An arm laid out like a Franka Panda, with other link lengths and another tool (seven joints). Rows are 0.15 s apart.
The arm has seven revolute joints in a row. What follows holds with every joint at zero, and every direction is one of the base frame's.
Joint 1 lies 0.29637 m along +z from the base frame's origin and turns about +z.
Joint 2 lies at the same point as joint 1 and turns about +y.
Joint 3 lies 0.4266 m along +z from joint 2 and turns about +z.
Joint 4 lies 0.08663 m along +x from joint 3 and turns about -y.
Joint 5 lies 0.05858 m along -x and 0.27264 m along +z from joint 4 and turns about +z.
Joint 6 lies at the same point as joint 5 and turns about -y.
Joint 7 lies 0.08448 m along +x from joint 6 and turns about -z.
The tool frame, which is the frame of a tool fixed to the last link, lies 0.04 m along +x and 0.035 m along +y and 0.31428 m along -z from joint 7; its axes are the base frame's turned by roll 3.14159, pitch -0.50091 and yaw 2.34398 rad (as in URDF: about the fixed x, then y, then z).
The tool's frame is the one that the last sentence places.
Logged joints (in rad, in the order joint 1, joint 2, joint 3, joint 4, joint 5, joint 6, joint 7), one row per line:
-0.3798, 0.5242, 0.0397, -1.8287, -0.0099, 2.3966, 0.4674
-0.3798, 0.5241, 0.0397, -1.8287, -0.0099, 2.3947, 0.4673
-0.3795, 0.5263, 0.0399, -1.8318, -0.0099, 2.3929, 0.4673
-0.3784, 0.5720, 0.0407, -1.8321, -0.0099, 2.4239, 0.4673
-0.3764, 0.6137, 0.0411, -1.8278, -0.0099, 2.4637, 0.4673
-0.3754, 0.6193, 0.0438, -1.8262, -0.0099, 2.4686, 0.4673
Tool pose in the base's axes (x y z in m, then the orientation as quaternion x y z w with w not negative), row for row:
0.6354, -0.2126, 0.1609, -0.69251, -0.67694, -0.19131, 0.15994
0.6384, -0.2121, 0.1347, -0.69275, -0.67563, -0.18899, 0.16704
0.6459, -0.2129, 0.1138, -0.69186, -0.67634, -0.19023, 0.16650
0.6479, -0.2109, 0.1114, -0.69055, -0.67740, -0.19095, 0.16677
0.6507, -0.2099, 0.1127, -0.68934, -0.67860, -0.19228, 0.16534
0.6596, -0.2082, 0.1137, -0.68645, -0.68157, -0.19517, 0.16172
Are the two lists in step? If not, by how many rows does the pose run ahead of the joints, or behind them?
The pose runs 2 rows ahead of the joints: the pose in row i belongs to the joints in row i + 2.
